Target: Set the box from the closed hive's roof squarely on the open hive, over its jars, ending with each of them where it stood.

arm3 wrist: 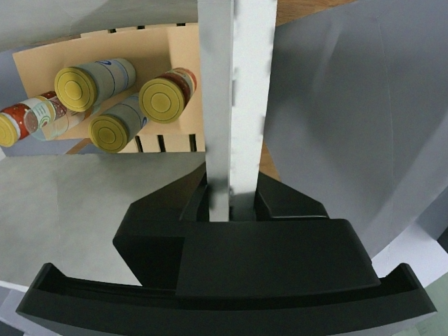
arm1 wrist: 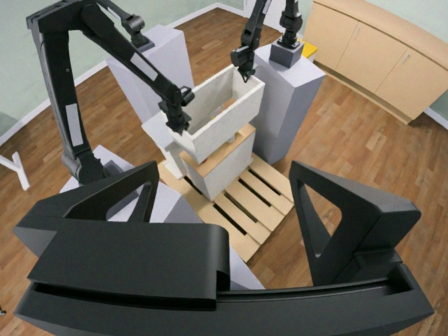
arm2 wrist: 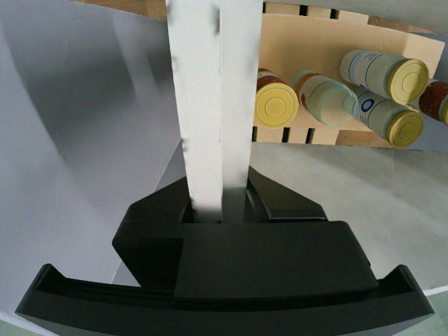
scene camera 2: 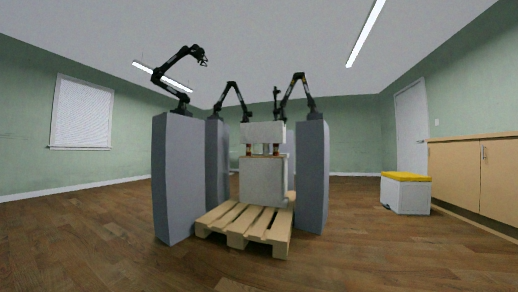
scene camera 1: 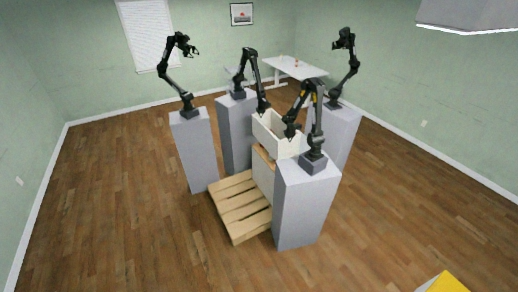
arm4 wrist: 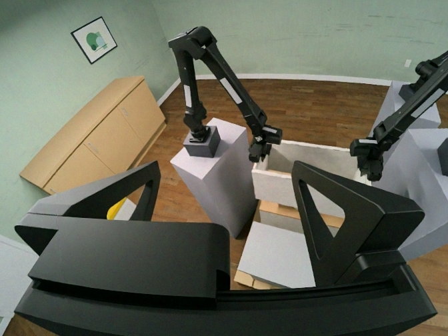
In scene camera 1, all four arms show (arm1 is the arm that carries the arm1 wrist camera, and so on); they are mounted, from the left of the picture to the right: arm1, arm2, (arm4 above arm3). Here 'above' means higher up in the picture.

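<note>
The white open box hangs level above the open hive. Several jars stand upright on its wooden top; the box's side hides their upper parts in scene camera 2. Arm2's gripper and arm3's gripper are shut on opposite end walls. Arm1's gripper and arm4's gripper are open, away from the box. The closed hive's roof shows beside the open hive.
Grey pedestals surround the hives, close to the box's ends. A wooden pallet lies below. A white table stands at the back. A yellow-lidded bin stands by the wooden cabinet.
</note>
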